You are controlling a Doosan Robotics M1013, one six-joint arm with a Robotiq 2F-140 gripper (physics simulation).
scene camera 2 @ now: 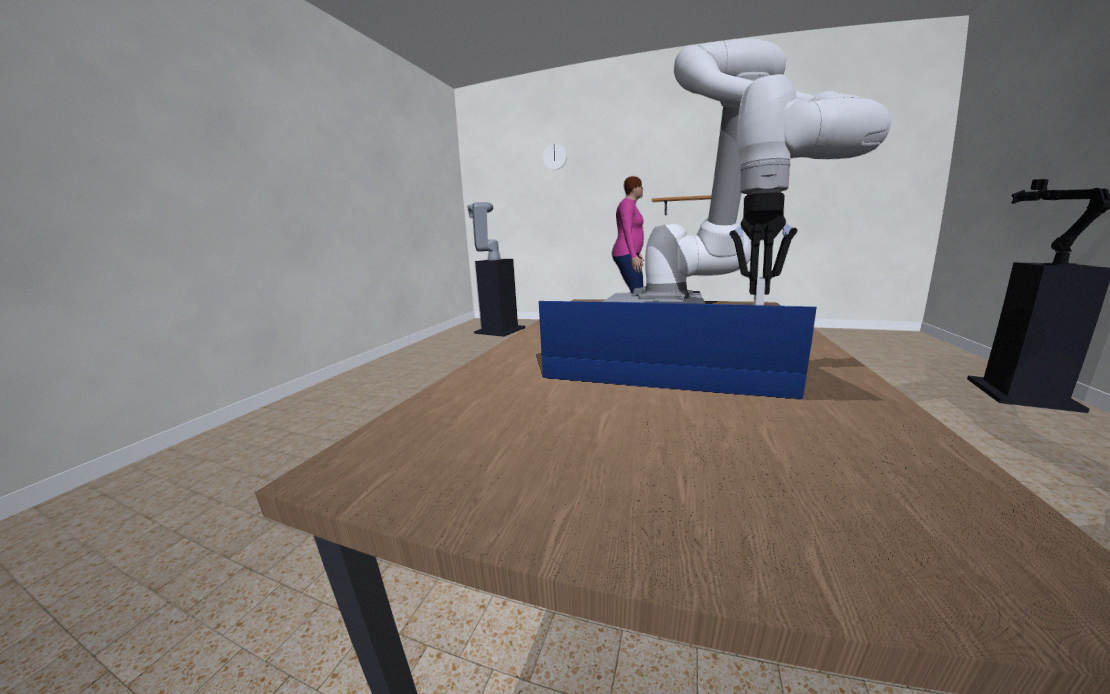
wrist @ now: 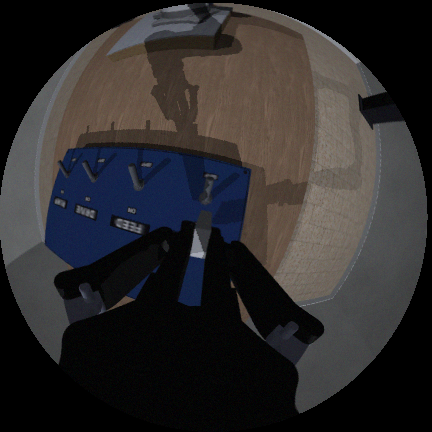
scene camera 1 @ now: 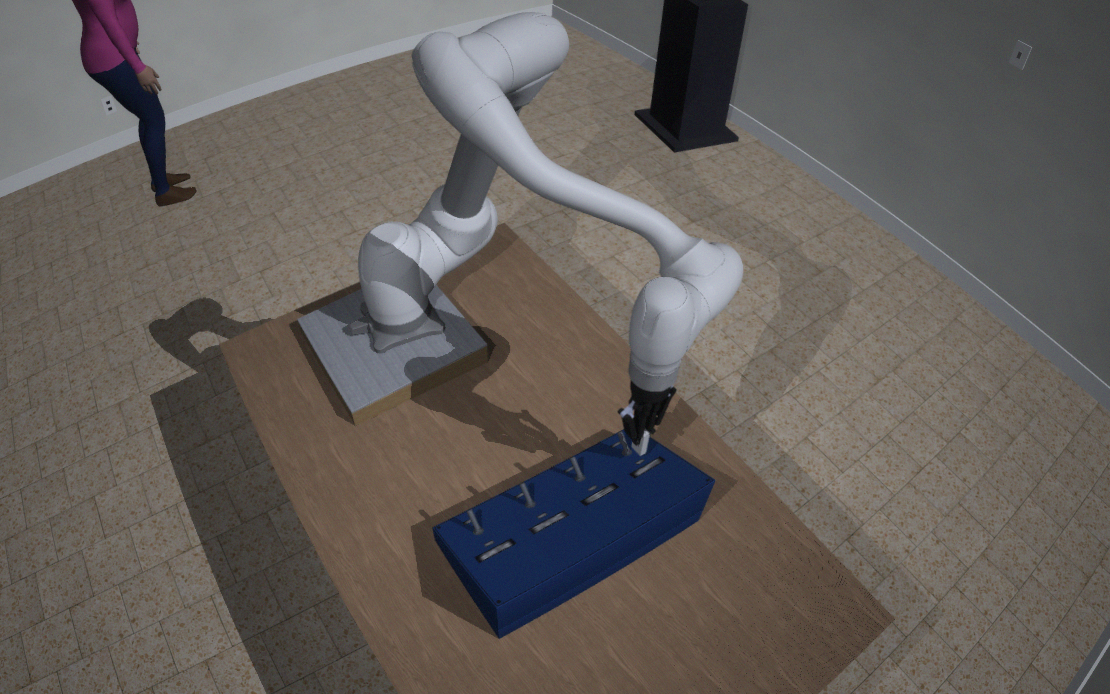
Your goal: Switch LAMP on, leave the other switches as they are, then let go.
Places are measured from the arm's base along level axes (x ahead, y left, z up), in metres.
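Pixels of known places: gripper, fingertip midpoint: (wrist: 203, 220) (scene camera 1: 638, 449); arm's base, link origin: (scene camera 2: 666, 296) (scene camera 1: 401, 319).
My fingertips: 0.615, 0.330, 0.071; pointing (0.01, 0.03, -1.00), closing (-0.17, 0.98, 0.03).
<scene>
Ahead of a thing's pixels: the offset from my fingertips to its middle, as dx, dy, dz. Level surfaces: height alone.
The blue switch box {+0.072, -0.176, -0.067} (scene camera 1: 589, 536) (scene camera 2: 675, 343) (wrist: 167, 200) stands on the table. The LAMP lever {-0.041, -0.012, -0.018} (scene camera 1: 624, 445) (wrist: 207, 191) is at the box's right end in the wrist view and leans towards its OFF mark. The FEED lever {-0.023, -0.130, -0.018} (scene camera 1: 577, 468) (wrist: 135, 177), DRIVE lever {-0.005, -0.249, -0.018} (scene camera 1: 527, 495) (wrist: 90, 171) and PUMP lever {+0.014, -0.368, -0.018} (scene camera 1: 474, 521) (wrist: 63, 169) also lean to OFF. My gripper (scene camera 1: 640, 446) (scene camera 2: 759, 296) (wrist: 203, 220) is shut and empty, its pale tips low over the box beside the LAMP lever, on the ON side. Whether they touch it I cannot tell. My fingers hide the LAMP nameplate in the wrist view.
The wooden table {dz -0.128} (scene camera 1: 327, 458) (scene camera 2: 573, 491) (wrist: 250, 100) bears the arm's grey base plate (scene camera 1: 339, 360) (wrist: 135, 40). A person (scene camera 1: 122, 73) (scene camera 2: 628, 237) stands beyond the table. Dark pedestals (scene camera 1: 695, 73) (scene camera 2: 497, 294) stand on the floor.
</scene>
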